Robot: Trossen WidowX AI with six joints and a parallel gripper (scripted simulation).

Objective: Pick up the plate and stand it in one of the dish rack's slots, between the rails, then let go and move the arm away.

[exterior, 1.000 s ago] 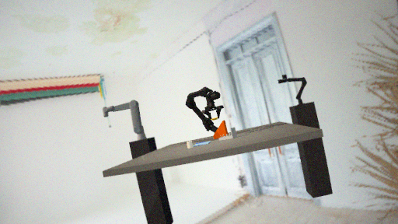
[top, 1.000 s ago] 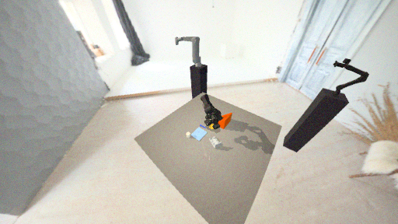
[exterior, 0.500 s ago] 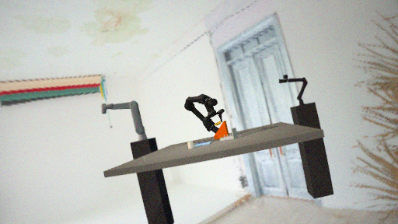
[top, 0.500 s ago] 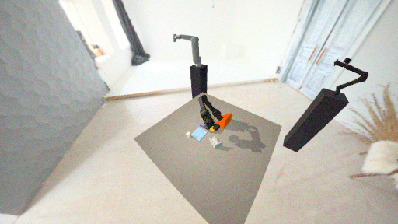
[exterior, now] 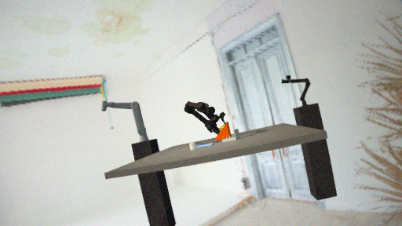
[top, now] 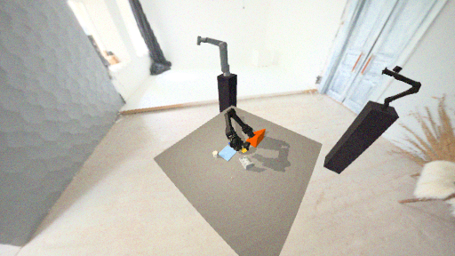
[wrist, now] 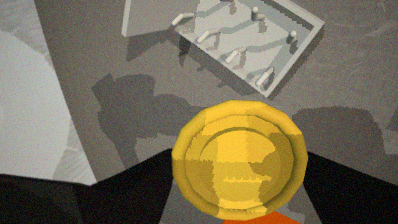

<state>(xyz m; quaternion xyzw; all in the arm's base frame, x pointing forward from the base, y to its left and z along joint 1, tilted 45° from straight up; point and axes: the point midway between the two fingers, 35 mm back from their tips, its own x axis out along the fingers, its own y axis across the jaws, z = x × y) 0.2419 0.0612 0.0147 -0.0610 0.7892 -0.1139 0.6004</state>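
Now: the dish rack 6 cm ahead of my gripper tip, 5 cm to the left of it and 8 cm below it. From my gripper tip the other things lie so: yellow plate 1 cm above; light-blue mat 6 cm ahead, 17 cm to the right, 10 cm below; cream round object 16 cm ahead, 24 cm to the right, 8 cm below.
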